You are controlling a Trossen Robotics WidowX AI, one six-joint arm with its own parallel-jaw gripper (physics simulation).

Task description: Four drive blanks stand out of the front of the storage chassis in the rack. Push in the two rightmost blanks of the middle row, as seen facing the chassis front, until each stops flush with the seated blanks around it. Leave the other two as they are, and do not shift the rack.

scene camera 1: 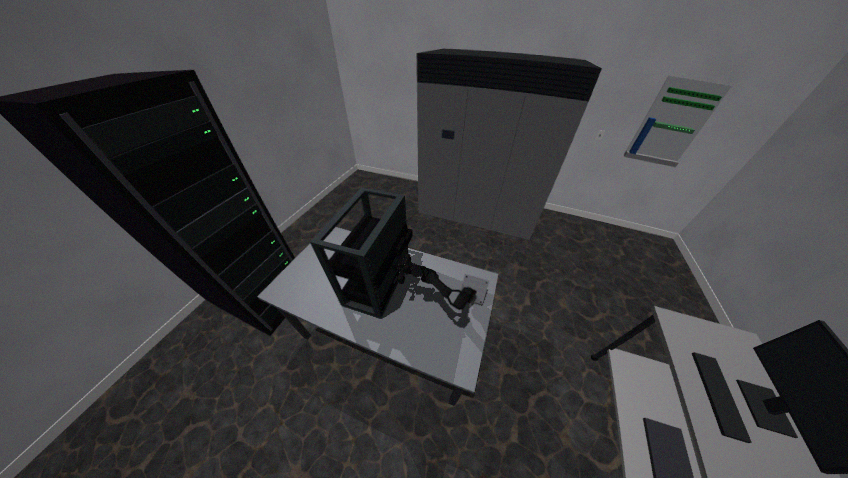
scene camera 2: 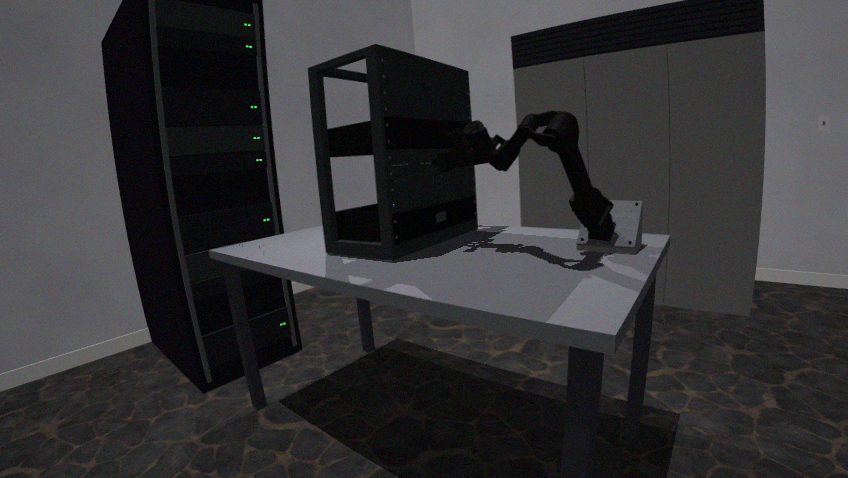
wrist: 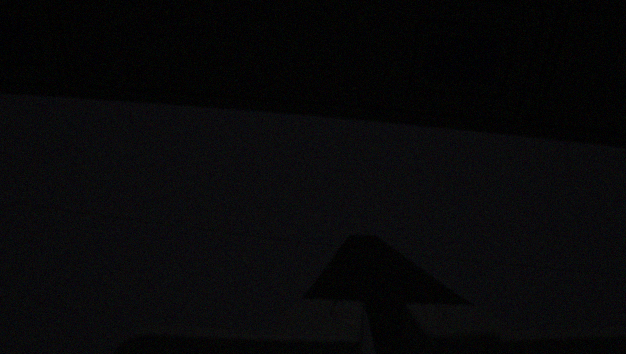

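Where they show: gripper, fingertip midpoint: [scene camera 1: 391,266] [scene camera 2: 431,162] [wrist: 361,248]; arm's base, link origin: [scene camera 1: 470,293] [scene camera 2: 602,230].
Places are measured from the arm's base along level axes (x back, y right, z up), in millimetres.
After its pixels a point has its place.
The dark rack [scene camera 1: 339,248] @(x -587, y -392, z 547 mm) [scene camera 2: 381,118] @(x -456, y -382, z 344 mm) stands on the table. The storage chassis [scene camera 2: 409,187] @(x -465, y -287, z 148 mm) is the dark grey front below a black band in scene camera 2. Faint light marks run along its upper part; single blanks, and how far they stand out, cannot be made out. My gripper [scene camera 2: 437,163] @(x -480, y -164, z 216 mm) [wrist: 361,248] @(x -480, y -164, z 216 mm) is shut and empty, pointing at the chassis front, very near it or touching; the contact is too dark to tell. In the wrist view a dim grey surface fills the middle, with a black shadow above the fingertips. The arm hides the right part of the chassis front.
The white table [scene camera 1: 415,332] @(x -223, y -369, z -55 mm) [scene camera 2: 475,285] @(x -138, y -435, z -55 mm) carries the rack and the arm's base plate [scene camera 1: 482,292] @(x 74, y 26, z 19 mm) [scene camera 2: 628,228] @(x 71, y 14, z 8 mm). A black panel [scene camera 2: 415,131] @(x -454, y -256, z 309 mm) sits above the chassis and another [scene camera 2: 415,224] @(x -467, y -272, z 36 mm) below it. A tall server cabinet [scene camera 1: 89,178] [scene camera 2: 127,178] stands behind the table.
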